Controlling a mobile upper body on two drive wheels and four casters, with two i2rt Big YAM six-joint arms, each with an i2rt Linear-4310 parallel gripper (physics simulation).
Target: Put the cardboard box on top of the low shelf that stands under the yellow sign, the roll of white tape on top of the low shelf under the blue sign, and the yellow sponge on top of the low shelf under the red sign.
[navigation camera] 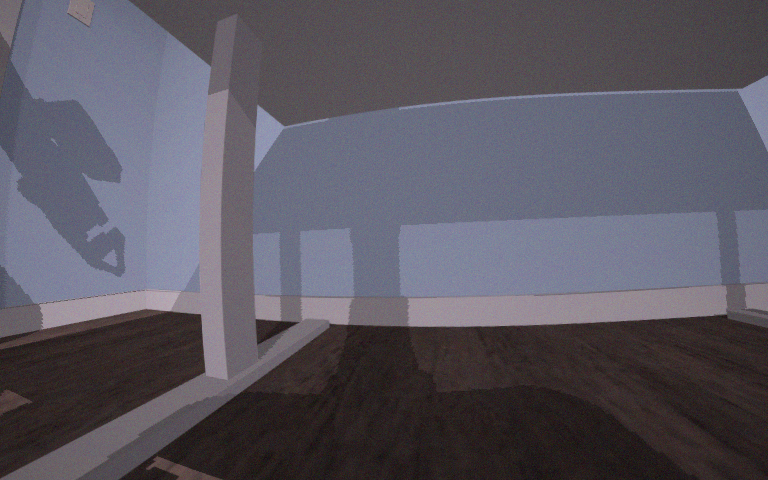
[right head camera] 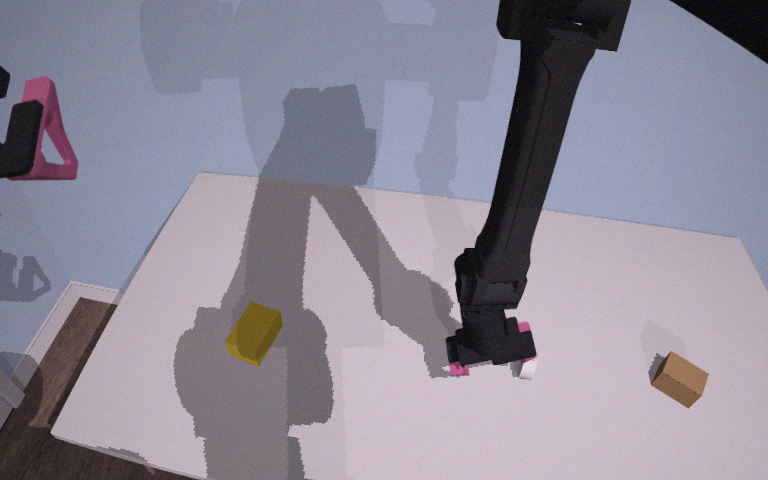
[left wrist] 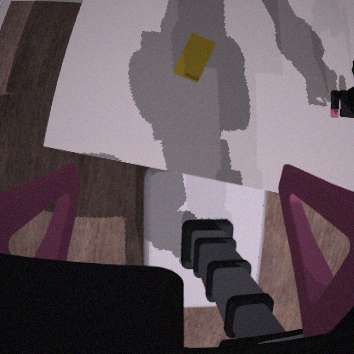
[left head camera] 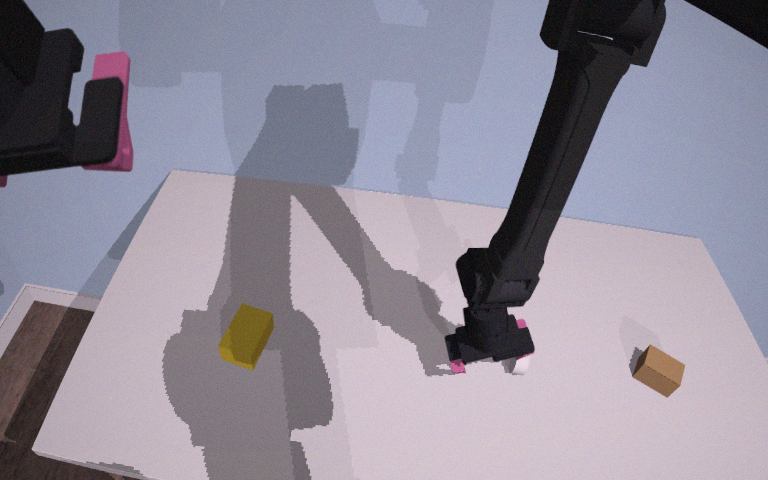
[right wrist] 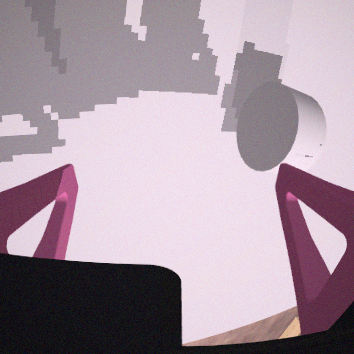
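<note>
The yellow sponge lies on the white table. The cardboard box is on the table's right part. The white tape roll appears to stand on its rim, beyond the right fingertip in the right wrist view and partly hidden in the head views. My right gripper is wide open and low over the table; the roll is outside its fingers. My left gripper is open and empty, left of the table. Shelves and signs do not show.
A white table leg rises from a foot bar at the left of the navigation view. Blue walls stand behind, with a white baseboard. Part of my white base shows below the table edge in the left wrist view.
</note>
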